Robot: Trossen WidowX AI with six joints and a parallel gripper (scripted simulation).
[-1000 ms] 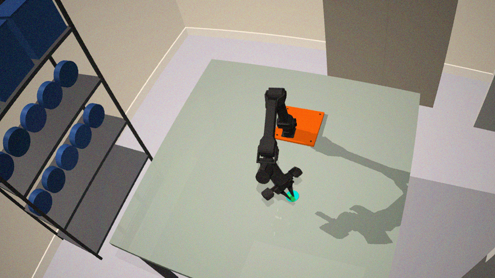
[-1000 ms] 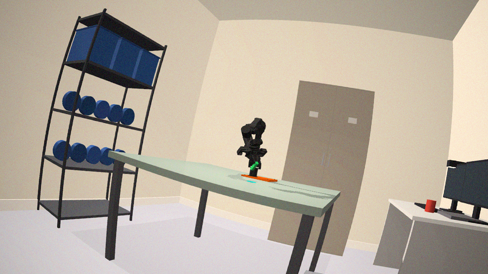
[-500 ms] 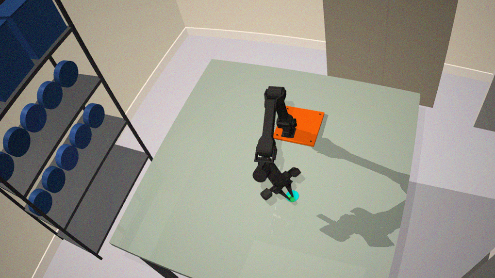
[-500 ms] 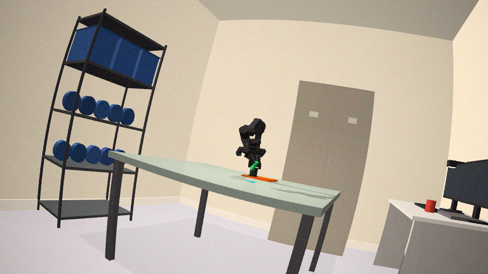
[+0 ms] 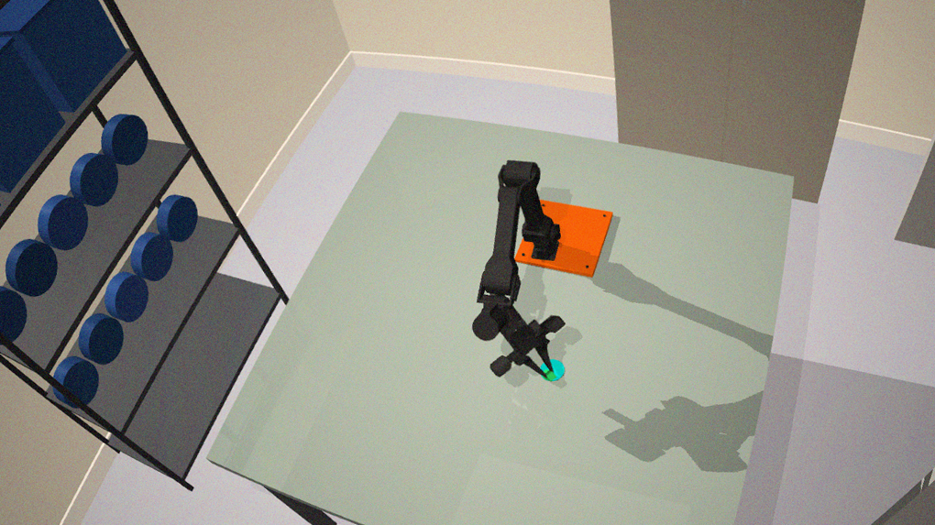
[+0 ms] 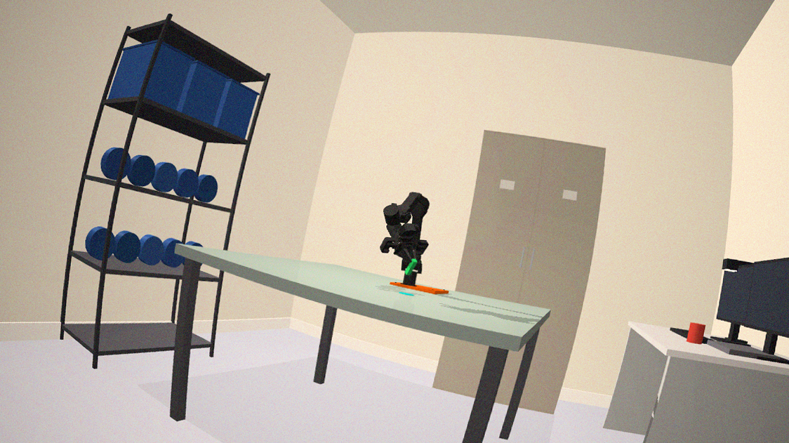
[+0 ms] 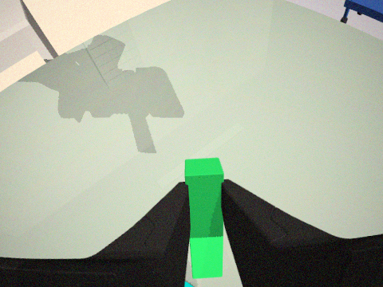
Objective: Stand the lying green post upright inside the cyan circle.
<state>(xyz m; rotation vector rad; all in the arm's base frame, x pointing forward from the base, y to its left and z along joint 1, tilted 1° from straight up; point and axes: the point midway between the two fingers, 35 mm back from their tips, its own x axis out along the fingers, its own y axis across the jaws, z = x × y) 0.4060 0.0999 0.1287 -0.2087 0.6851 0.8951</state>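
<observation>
The cyan circle lies 13 cm below my gripper tip, 8 cm behind it and 2 cm to the right of it. Round my gripper tip: green post: 2 cm below, 1 cm to the right, 1 cm behind.
</observation>
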